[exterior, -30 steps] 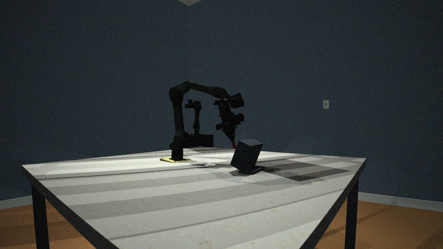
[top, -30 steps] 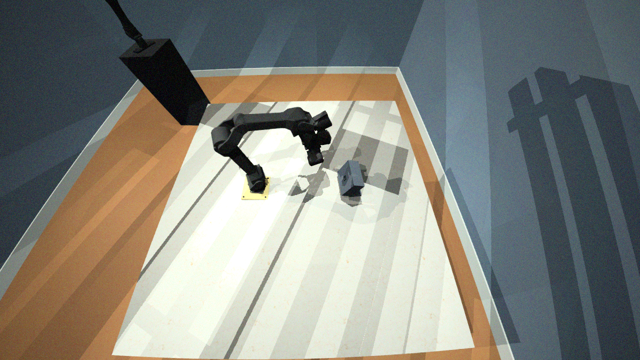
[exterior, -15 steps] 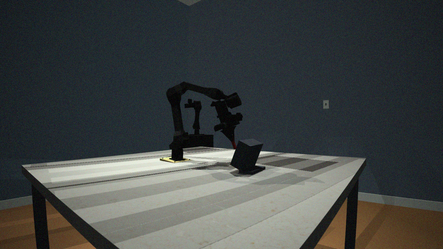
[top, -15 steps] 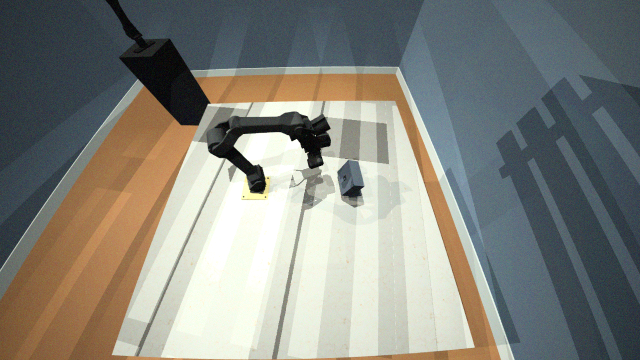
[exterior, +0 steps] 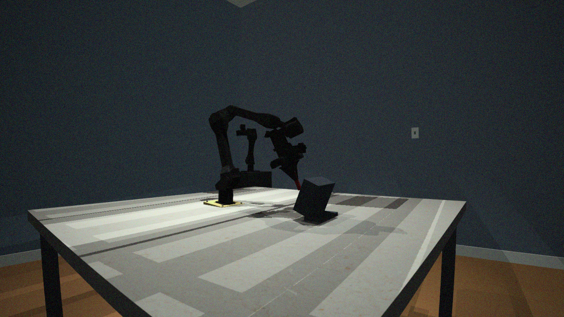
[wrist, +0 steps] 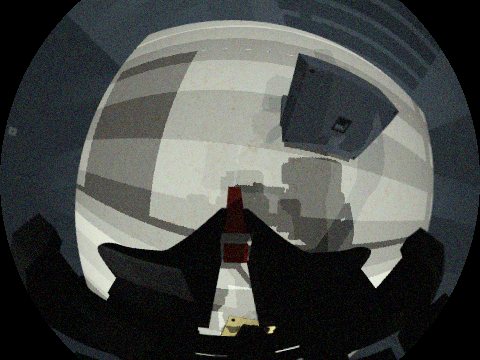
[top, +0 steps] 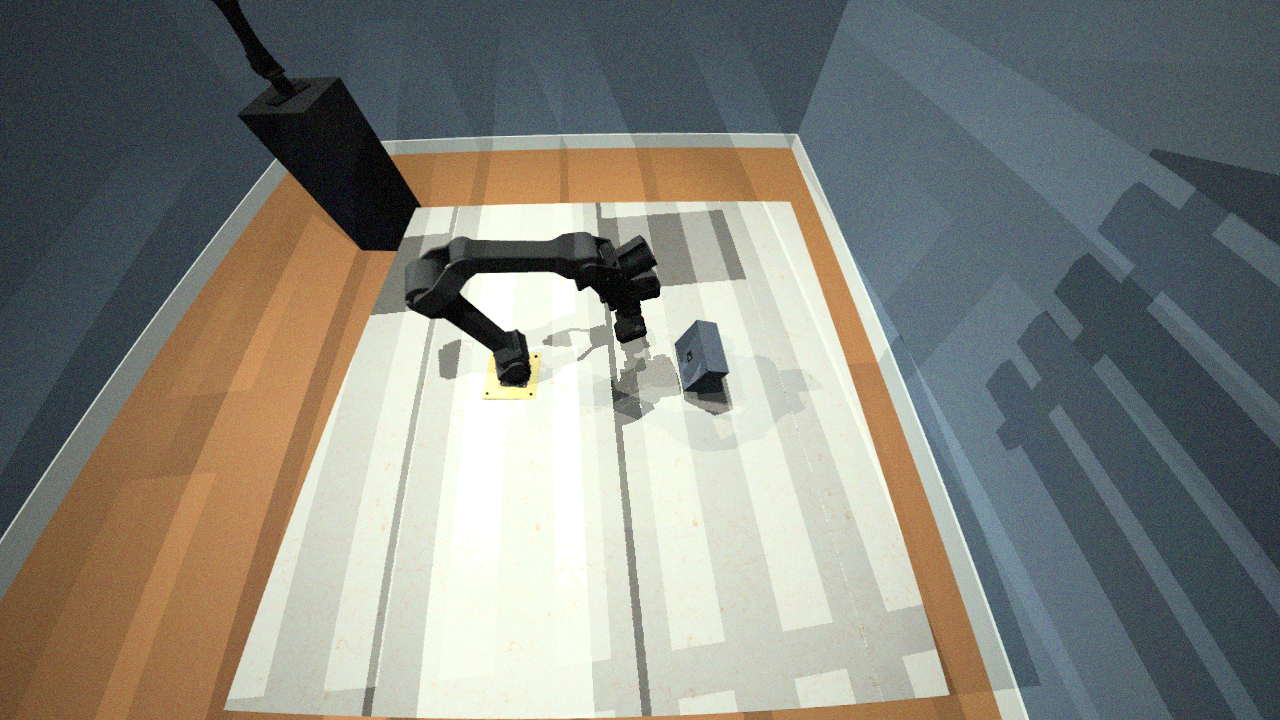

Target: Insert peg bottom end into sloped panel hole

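Right now the sloped panel is 150 mm ahead of my gripper tip, 90 mm to the right of it and 40 mm below it. Also, from my gripper tip: red peg 10 mm behind, 10 mm above.
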